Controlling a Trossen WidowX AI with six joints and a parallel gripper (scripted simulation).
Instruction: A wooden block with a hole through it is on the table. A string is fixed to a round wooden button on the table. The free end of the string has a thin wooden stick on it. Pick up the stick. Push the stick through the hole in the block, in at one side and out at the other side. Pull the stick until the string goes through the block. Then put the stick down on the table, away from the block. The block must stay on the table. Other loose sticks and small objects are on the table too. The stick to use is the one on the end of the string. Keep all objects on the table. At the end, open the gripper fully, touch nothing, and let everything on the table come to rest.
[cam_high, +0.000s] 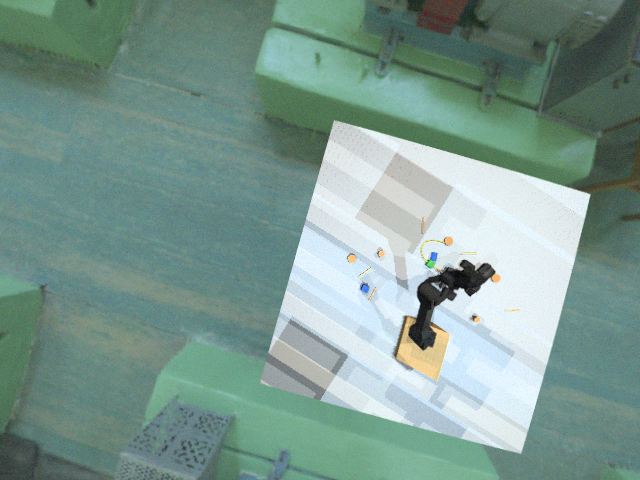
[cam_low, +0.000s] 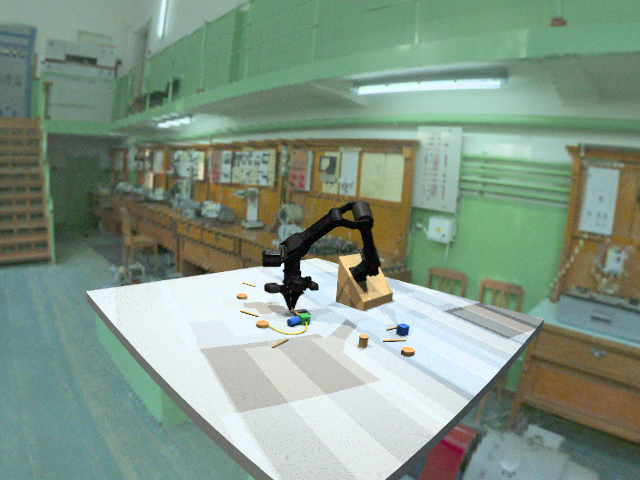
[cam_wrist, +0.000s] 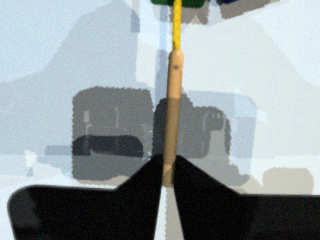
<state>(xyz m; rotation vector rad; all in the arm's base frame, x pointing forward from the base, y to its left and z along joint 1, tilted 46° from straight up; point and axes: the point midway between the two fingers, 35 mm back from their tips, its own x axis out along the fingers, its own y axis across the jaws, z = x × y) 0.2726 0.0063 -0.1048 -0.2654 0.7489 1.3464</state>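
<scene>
My gripper tip is 100 mm to the right of the green cube, 40 mm short of it and 10 mm below it. The rest, counted from my gripper tip: round wooden button 160 mm ahead, 40 mm to the left; then blue cylinder 90 mm to the left, 70 mm ahead, 10 mm above; then thin wooden stick 40 mm to the left, 10 mm ahead, 10 mm above.
</scene>
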